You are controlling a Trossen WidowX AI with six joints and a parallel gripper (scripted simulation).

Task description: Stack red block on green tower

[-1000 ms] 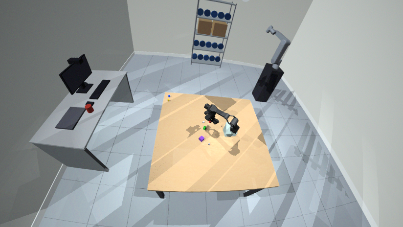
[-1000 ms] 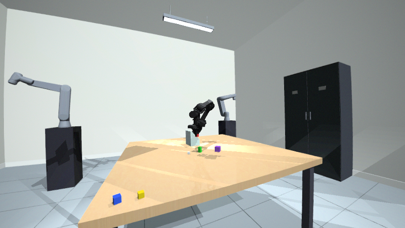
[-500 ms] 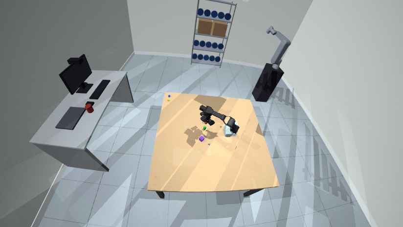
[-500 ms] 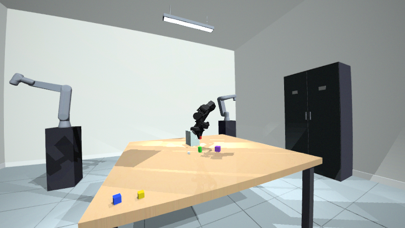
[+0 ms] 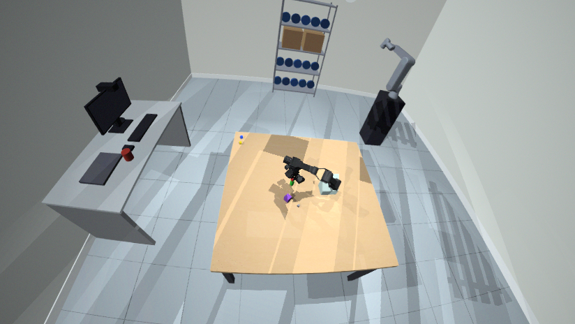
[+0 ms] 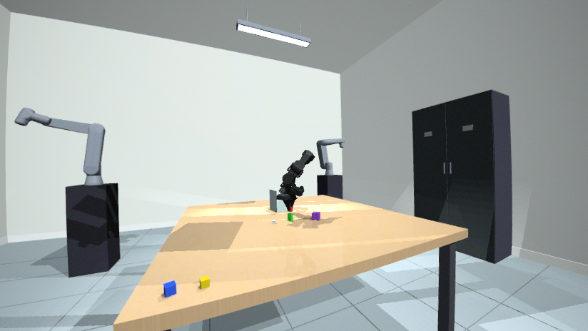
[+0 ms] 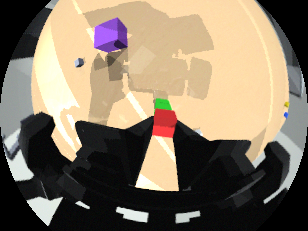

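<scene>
The green block is 30 mm below my gripper tip. Also, from my gripper tip: red block (10 mm above); yellow block (450 mm to the right, 450 mm ahead, 50 mm below); purple block (150 mm to the left, 50 mm ahead, 40 mm below).
</scene>
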